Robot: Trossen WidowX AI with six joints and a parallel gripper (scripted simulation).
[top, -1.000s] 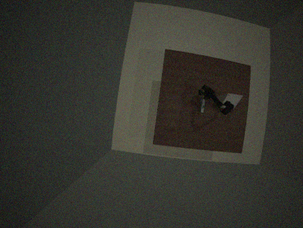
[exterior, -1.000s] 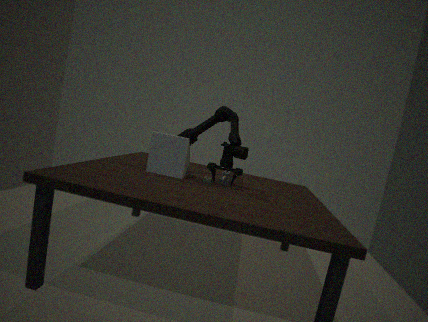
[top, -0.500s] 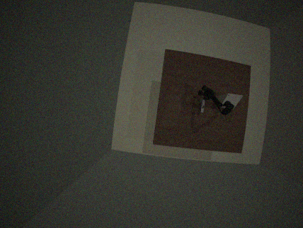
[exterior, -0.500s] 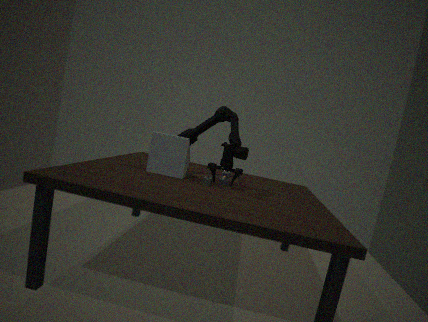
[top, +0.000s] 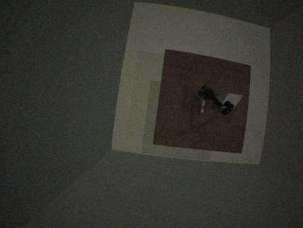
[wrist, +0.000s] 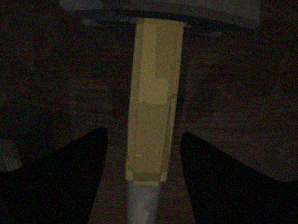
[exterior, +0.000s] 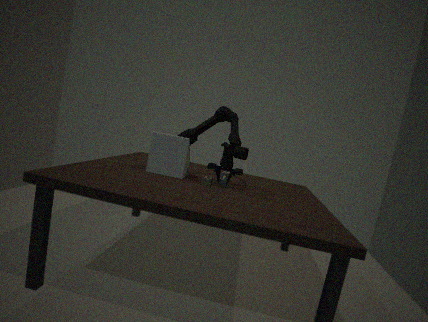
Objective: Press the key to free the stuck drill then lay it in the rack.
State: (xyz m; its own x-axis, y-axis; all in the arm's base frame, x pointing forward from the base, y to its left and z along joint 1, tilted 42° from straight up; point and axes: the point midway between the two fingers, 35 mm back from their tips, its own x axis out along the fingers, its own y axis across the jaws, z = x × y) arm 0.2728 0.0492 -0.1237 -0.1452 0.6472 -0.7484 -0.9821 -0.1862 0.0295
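The yellow drill is 4 cm to the left of my gripper tip, 4 cm above it and 1 cm behind it. From my gripper tip the other things lie so: pale grey rack (7 cm behind, 4 cm to the right, 1 cm above).
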